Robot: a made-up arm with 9 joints.
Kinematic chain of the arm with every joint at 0, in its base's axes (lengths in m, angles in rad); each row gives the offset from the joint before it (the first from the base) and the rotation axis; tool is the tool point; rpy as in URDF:
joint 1: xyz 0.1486 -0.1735 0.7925 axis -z
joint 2: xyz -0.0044 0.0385 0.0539 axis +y
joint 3: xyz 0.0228 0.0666 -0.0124 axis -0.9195 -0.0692 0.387
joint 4: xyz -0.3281 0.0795 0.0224 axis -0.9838 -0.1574 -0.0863
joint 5: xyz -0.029 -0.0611 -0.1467 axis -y
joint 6: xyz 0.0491 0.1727 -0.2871 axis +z
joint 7: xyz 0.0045 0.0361 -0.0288 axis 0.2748 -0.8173 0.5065
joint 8: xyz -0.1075 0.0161 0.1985 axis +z
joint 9: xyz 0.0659 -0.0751 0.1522 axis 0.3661 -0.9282 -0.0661
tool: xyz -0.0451 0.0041 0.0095 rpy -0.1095 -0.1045 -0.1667
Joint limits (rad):
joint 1: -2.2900..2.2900
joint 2: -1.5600..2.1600
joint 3: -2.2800..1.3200
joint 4: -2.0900..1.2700
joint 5: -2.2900..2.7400
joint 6: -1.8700..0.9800
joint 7: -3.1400..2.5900
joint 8: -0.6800..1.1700
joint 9: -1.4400..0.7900
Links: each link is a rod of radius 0.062 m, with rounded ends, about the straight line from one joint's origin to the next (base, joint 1, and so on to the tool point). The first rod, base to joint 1, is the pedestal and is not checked.
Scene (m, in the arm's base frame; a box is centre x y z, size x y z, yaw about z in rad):
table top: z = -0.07
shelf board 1: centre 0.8 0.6 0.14 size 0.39 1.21 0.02 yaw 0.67
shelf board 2: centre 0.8 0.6 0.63 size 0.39 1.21 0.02 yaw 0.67
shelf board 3: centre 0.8 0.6 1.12 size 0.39 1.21 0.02 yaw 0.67
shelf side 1: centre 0.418 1.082 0.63 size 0.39 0.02 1 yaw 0.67
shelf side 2: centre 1.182 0.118 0.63 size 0.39 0.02 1 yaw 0.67
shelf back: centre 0.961 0.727 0.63 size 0.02 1.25 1 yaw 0.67
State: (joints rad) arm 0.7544 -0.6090 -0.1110 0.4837 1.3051 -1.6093 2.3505 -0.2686 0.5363
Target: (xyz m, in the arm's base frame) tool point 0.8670 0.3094 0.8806
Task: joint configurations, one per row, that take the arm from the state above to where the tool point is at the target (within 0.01 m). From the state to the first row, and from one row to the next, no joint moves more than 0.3 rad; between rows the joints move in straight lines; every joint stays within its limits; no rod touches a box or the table.
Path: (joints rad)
1: 0.7203 -0.5869 -0.3631 0.2596 1.2421 -1.6962 2.3395 -0.2901 0.5623
2: 0.6863 -0.5648 -0.6152 0.0356 1.1791 -1.7831 2.3286 -0.3117 0.5884
3: 0.6522 -0.5427 -0.8673 -0.1885 1.1161 -1.8700 2.3176 -0.3332 0.6144
4: 0.8413 -0.5499 -0.8466 -0.2784 0.9424 -1.8700 2.2393 -0.3479 0.5004
5: 1.0304 -0.5572 -0.8259 -0.3684 0.7688 -1.8700 2.1609 -0.3625 0.3863

